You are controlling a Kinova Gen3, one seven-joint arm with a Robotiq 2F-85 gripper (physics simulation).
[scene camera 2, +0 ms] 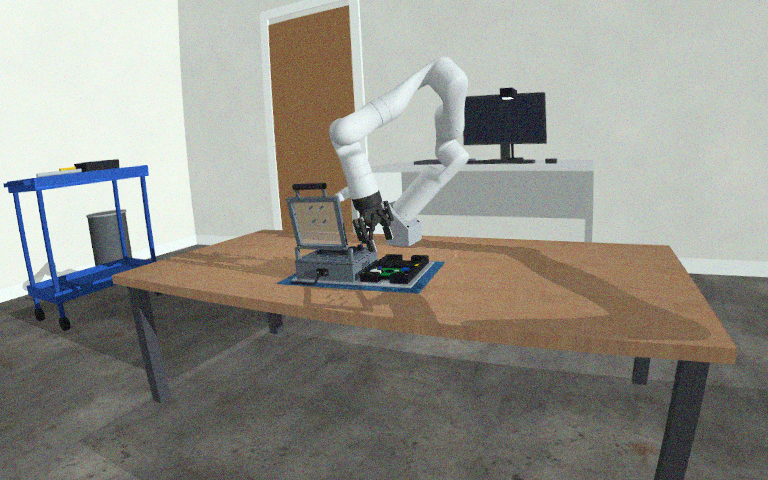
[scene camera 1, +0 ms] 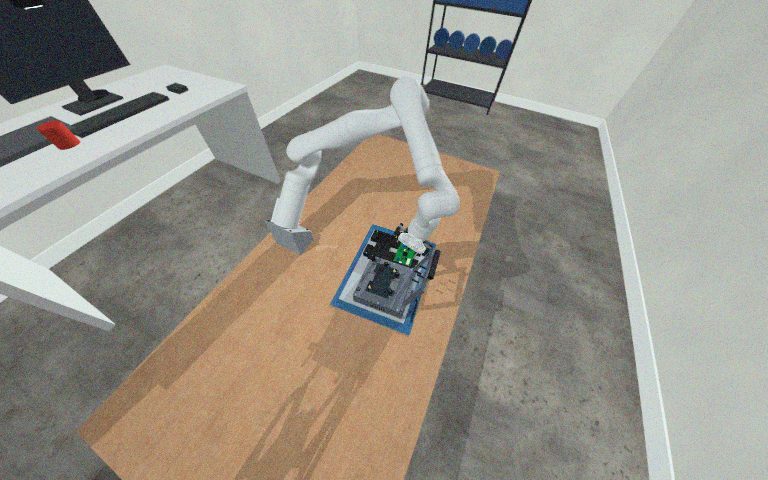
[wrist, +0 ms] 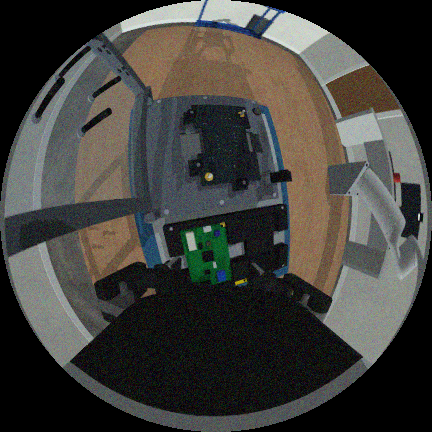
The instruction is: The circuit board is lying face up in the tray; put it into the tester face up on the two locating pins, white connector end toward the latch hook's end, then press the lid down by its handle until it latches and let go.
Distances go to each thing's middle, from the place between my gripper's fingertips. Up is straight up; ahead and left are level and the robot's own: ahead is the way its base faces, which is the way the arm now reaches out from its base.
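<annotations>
With the green circuit board [wrist: 205, 247] as the reference, my hand is 70 mm above it and 20 mm to the right of it. The lid [scene camera 2: 317, 221] is 90 mm above my hand, 80 mm ahead of it and 150 mm to the right of it. There is also the black pin plate [wrist: 227, 158], which is 30 mm below my hand, 150 mm to the right of it and 40 mm behind it.
</annotations>
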